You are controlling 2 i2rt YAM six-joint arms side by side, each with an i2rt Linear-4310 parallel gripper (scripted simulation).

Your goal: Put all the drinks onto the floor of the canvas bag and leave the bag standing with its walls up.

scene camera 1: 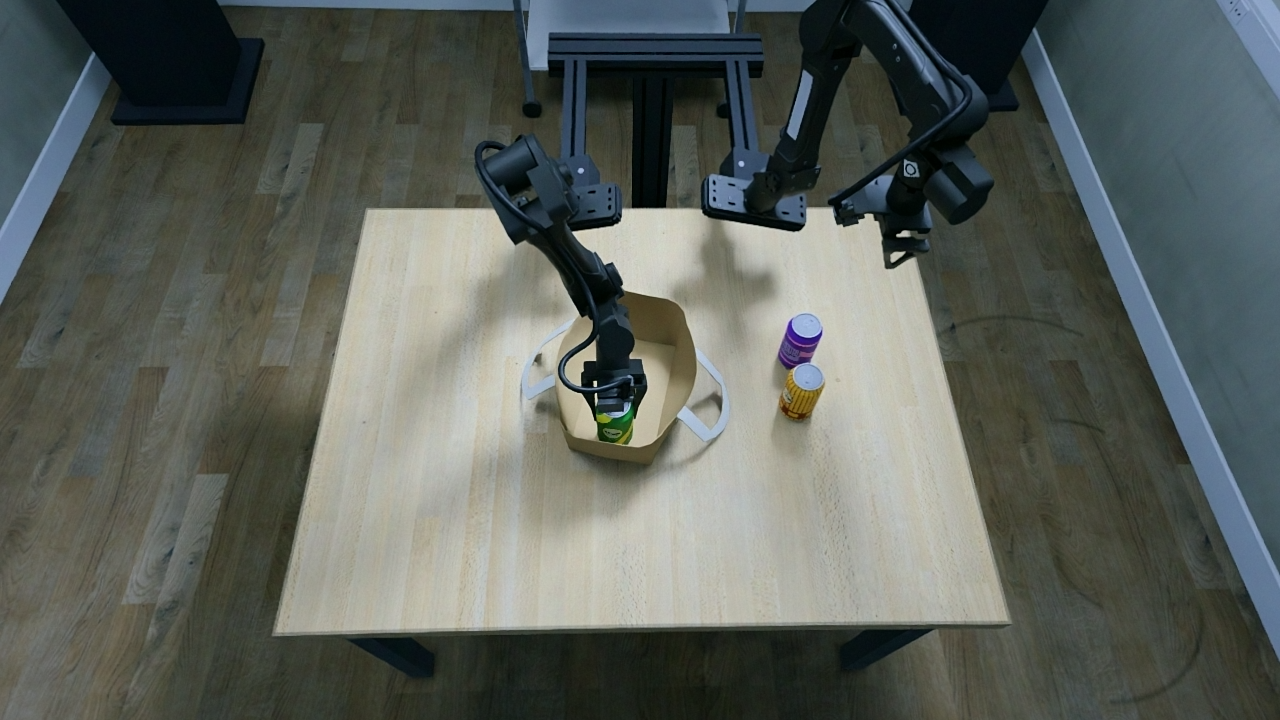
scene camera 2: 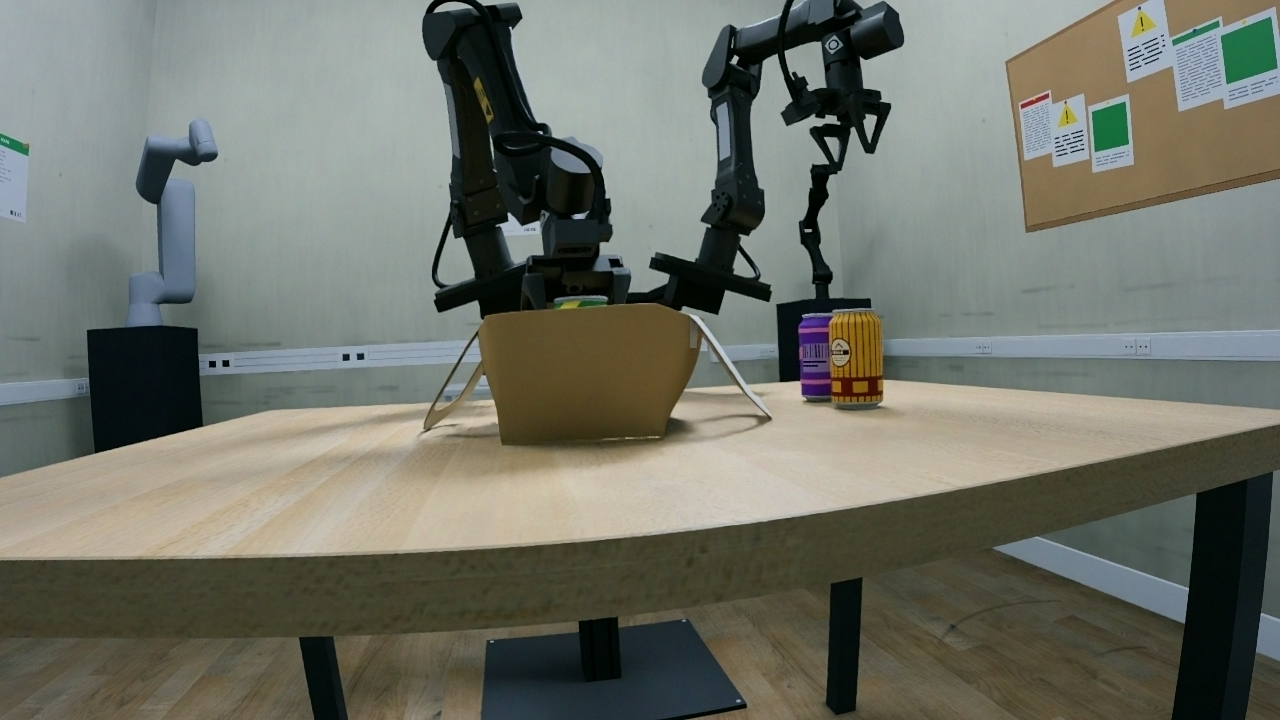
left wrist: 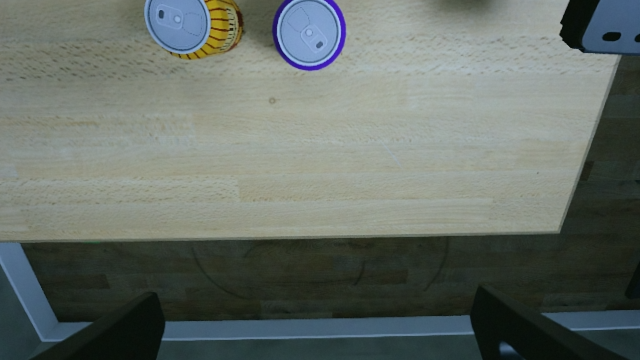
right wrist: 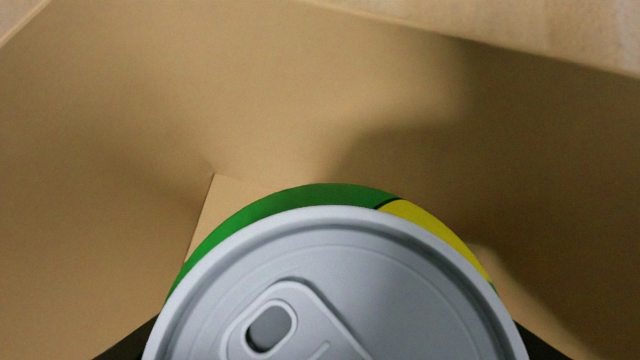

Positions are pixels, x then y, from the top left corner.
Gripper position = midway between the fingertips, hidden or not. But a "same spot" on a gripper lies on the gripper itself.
My left gripper shows in scene camera 1 (883, 244), in scene camera 2 and in the left wrist view; in the right wrist view it is out of frame. One and the same spot on my left gripper: (left wrist: 497, 319) is (scene camera 2: 833, 163). One and the same spot on a canvas bag: (scene camera 2: 617, 371) is (right wrist: 277, 114).
